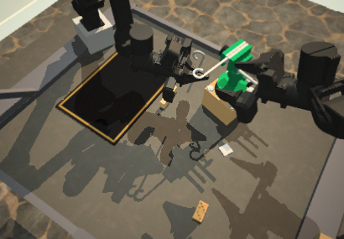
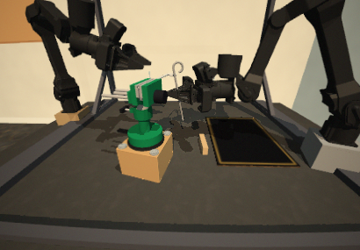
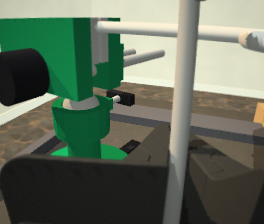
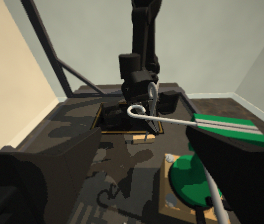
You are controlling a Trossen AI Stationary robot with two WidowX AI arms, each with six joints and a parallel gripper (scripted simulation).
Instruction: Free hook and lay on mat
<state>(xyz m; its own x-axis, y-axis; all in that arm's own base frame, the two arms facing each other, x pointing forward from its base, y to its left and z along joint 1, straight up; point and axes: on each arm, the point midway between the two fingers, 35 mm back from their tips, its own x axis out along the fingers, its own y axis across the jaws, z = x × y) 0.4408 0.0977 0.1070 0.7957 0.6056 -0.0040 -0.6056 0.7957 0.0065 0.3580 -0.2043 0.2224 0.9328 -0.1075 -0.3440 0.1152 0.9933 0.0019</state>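
Right now the black mat is 130 mm behind my left hand, 210 mm to the left of it and 190 mm below it. The rest, counted from my left hand: wooden bar: 20 mm behind, 80 mm to the left, 180 mm below; vise block: 100 mm ahead, 50 mm to the right, 150 mm below.
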